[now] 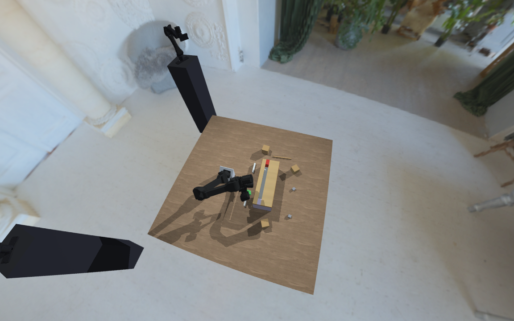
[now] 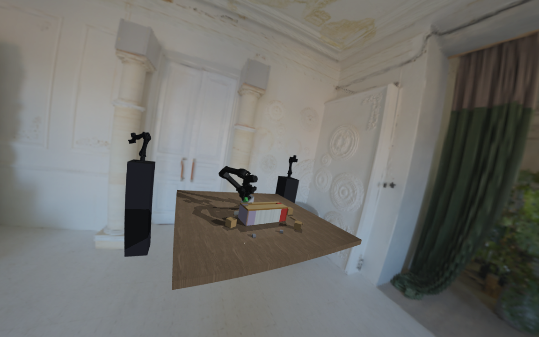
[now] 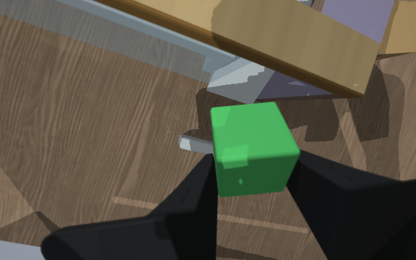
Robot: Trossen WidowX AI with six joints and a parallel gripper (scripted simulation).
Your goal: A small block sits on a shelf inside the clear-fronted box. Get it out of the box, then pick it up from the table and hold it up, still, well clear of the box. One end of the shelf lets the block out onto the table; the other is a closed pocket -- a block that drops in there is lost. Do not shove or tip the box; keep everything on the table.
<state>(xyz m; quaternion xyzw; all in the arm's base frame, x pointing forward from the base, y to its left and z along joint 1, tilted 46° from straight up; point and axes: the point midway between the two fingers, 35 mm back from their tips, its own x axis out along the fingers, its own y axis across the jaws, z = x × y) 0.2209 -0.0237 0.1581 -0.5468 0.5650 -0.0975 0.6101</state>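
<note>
Right now my gripper tip is 1 cm to the right of the green block and 1 cm below it. From my gripper tip the other things lie so: tan box: 7 cm ahead, 14 cm to the left, 6 cm below; then thin stick: 17 cm ahead, 45 cm to the left, 12 cm below.
</note>
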